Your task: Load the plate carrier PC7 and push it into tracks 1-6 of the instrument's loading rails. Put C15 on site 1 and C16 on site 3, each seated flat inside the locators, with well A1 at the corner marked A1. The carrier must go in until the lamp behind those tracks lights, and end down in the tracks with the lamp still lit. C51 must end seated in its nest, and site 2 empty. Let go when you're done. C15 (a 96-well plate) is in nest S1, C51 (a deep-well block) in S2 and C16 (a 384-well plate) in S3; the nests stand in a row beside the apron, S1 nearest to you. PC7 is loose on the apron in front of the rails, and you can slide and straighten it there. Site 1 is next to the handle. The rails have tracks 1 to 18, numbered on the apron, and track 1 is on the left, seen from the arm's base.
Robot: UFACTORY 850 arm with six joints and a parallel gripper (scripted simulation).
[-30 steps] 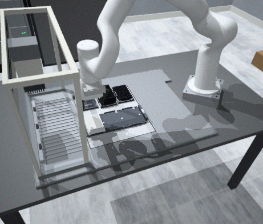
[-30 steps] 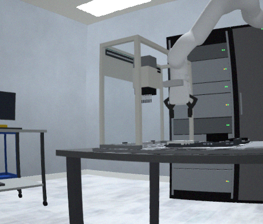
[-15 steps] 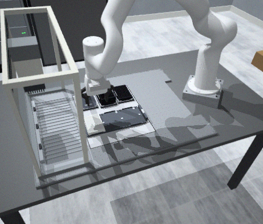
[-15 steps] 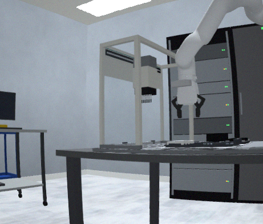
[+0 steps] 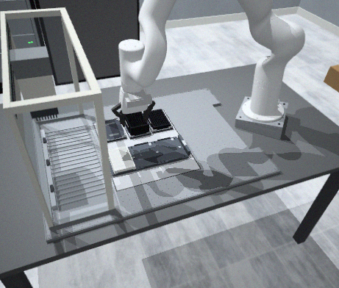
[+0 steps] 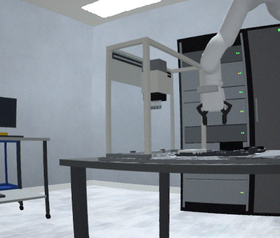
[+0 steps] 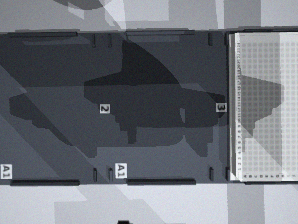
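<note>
My hand is 13 cm past the plate C15, 14 cm to the left of it and 12 cm above it. Also, from my hand: plate carrier PC7: 4 cm behind, 7 cm to the left, 12 cm below; then nest S1: 13 cm behind, 14 cm to the right, 13 cm below; then nest S3: 8 cm ahead, 12 cm to the right, 13 cm below.
</note>
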